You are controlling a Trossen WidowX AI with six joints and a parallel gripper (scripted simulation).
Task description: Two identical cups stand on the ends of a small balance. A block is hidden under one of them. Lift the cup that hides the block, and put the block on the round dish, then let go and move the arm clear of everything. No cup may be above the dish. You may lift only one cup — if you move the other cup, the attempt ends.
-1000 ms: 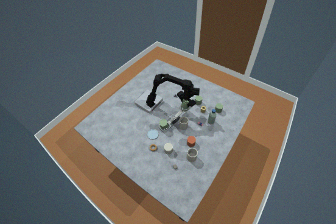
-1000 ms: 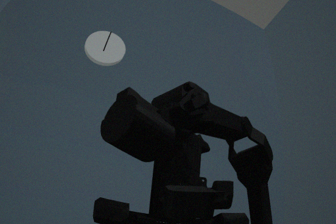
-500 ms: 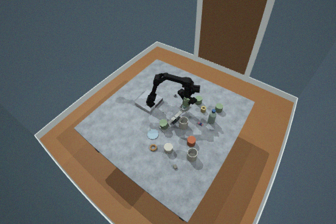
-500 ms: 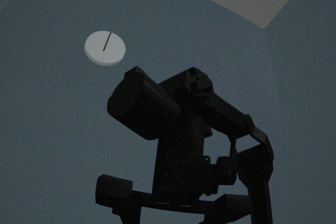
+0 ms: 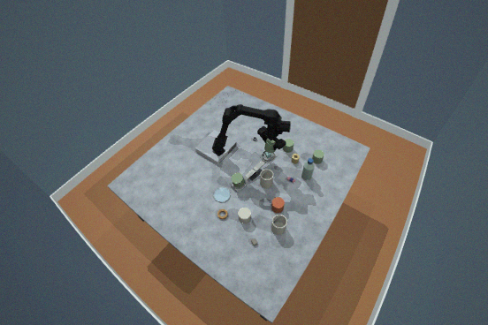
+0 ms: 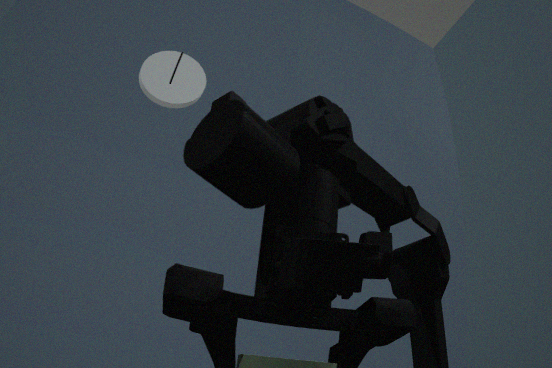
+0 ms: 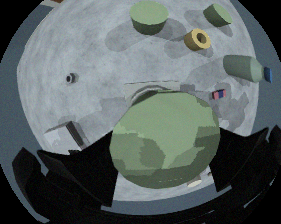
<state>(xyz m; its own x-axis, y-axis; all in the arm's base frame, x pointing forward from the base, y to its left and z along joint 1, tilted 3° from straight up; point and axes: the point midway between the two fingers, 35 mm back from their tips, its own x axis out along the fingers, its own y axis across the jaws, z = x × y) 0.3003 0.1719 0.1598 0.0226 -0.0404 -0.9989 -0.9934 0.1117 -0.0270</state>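
Right now my gripper tip is 10 mm to the left of the teal block and 70 mm above it. Also, from my gripper tip: green bottle: 250 mm ahead, 50 mm to the left, 40 mm below; then yellow ring: 130 mm ahead, 110 mm to the left, 130 mm below; then small balance: 20 mm behind, 140 mm to the right, 120 mm below.
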